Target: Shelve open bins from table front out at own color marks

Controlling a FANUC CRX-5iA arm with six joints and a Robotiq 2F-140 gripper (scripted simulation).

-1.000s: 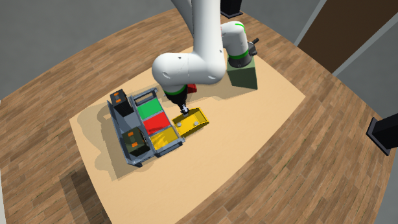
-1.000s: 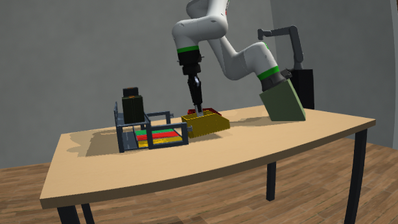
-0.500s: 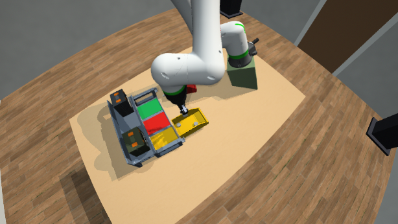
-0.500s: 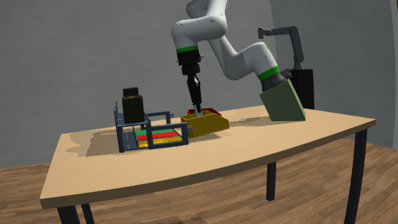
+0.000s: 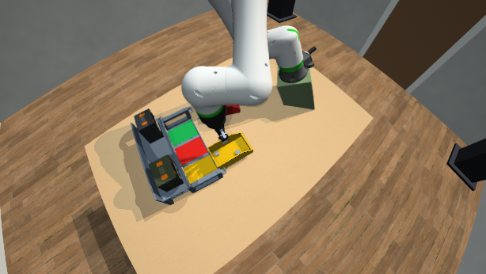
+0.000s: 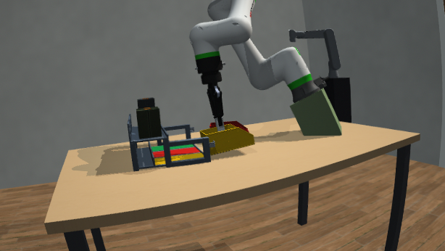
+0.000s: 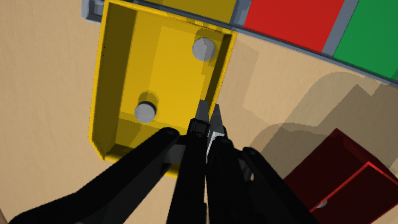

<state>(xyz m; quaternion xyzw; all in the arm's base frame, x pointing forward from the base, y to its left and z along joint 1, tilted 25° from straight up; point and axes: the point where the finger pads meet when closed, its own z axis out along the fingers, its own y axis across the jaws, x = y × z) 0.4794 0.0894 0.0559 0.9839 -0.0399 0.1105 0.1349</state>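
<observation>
Right now my hand is 50 mm to the right of the yellow bin and 40 mm above it. The rest, counted from my hand: red bin 120 mm behind, 200 mm to the right, 60 mm below.
</observation>
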